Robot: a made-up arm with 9 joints. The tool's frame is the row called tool. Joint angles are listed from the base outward.
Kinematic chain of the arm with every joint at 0, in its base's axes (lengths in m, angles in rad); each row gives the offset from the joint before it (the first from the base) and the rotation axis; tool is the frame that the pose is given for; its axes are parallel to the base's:
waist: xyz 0 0 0.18 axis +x
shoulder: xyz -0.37 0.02 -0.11 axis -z
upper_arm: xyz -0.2 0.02 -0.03 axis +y
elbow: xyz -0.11 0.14 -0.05 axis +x
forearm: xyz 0.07 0.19 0 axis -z
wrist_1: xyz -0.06 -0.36 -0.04 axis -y
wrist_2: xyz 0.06 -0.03 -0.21 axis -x
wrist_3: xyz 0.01 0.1 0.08 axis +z
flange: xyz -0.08 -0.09 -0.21 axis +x
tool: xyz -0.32 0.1 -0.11
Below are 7 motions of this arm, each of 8 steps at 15 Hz.
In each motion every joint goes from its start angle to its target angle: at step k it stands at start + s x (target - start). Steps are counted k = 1, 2, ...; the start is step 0. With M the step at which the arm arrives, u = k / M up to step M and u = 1 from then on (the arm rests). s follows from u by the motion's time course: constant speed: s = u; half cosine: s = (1 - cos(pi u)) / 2; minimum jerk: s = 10 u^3 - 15 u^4 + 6 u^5.
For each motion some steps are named. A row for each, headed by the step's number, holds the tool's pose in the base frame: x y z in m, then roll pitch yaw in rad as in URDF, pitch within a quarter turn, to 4 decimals.
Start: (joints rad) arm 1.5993 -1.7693 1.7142 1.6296 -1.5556 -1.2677 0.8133 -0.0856 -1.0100
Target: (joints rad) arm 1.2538 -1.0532 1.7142 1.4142 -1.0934 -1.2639 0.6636 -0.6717 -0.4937
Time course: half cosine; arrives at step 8
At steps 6, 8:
6: -0.7235 -0.1460 -0.5496 -0.1092 -0.2757 2.2357
8: -0.8006 -0.2536 -0.4517 0.1310 -0.1727 2.1412

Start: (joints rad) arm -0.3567 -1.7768 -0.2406 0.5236 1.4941 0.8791 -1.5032 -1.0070 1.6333
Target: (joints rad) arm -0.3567 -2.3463 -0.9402 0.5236 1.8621 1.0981 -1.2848 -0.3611 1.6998
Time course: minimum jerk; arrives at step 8
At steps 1, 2, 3, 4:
1: -0.8048 -0.6954 0.3866 3.0398 0.7085 0.1399
2: -0.7970 -0.7199 0.3543 3.0899 0.6493 0.1845
3: -0.7774 -0.7588 0.2902 -3.1076 0.5403 0.2494
4: -0.7468 -0.7910 0.2085 -3.0140 0.4154 0.2994

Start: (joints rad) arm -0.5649 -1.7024 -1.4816 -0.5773 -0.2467 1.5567 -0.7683 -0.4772 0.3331
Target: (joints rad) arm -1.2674 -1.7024 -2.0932 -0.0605 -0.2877 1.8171 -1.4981 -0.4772 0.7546
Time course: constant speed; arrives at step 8
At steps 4, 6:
4: -0.5392 0.0065 -0.0253 -1.1484 -1.0590 -1.6982
6: -0.5104 -0.0004 -0.0051 -0.9247 -1.0289 -1.5981

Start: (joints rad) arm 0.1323 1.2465 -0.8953 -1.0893 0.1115 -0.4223 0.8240 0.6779 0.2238
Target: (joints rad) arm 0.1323 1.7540 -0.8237 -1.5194 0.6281 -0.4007 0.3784 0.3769 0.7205
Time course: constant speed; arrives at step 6
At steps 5, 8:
5: -0.3794 0.7012 -0.4709 -0.6087 -0.5991 -2.3538
8: -0.3395 0.6573 -0.5180 -0.4650 -0.7564 -2.4749

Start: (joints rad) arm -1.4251 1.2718 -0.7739 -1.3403 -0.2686 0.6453 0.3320 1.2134 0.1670
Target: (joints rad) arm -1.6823 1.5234 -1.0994 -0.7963 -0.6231 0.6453 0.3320 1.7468 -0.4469
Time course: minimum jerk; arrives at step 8
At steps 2, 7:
2: -0.7341 0.2792 0.0438 -2.7007 -0.6846 -1.0001
7: -0.5359 0.4290 0.2506 2.9722 -0.6094 -1.1711

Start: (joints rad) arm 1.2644 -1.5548 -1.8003 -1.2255 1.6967 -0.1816 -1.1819 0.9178 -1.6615
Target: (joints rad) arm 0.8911 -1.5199 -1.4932 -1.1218 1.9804 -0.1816 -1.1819 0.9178 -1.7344
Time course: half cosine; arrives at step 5
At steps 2, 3, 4, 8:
2: -0.0814 0.5580 0.5113 0.4617 1.0302 -2.2081
3: -0.1050 0.6366 0.4260 0.5705 0.9246 -2.0597
4: -0.1249 0.6901 0.3435 0.6184 0.8293 -1.9744
8: -0.1328 0.7076 0.3091 0.6294 0.7913 -1.9480

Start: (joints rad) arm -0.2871 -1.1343 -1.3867 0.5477 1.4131 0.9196 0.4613 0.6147 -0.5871
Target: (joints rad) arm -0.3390 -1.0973 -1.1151 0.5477 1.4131 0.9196 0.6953 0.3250 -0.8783
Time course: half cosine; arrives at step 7
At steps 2, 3, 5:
2: -0.6906 -0.0400 -0.7679 -0.1866 -0.7100 -0.1873
3: -0.7212 -0.0853 -0.7696 -0.3303 -0.6567 -0.2070
5: -0.7871 -0.1767 -0.7604 -0.6299 -0.5695 -0.2746

